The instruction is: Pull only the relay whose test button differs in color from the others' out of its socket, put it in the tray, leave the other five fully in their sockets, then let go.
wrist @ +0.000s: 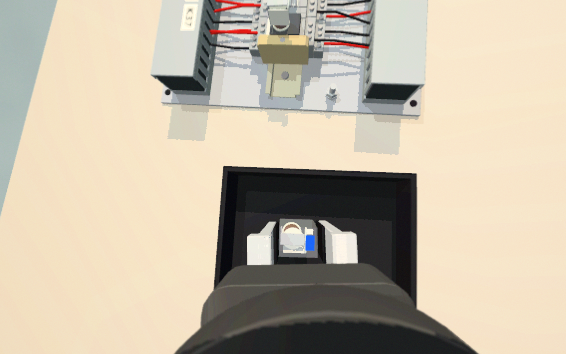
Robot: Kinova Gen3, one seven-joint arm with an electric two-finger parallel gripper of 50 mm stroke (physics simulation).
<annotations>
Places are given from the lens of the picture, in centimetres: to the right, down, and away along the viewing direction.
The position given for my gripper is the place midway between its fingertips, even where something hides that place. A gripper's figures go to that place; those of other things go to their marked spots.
my gripper (297, 235): 1, 4, 17
mounting plate (239, 80): -5, -10, 25
tan end block (295, 49): 1, -12, 21
The marked spots on the tan end block and the mounting plate are 7 cm apart.
</annotations>
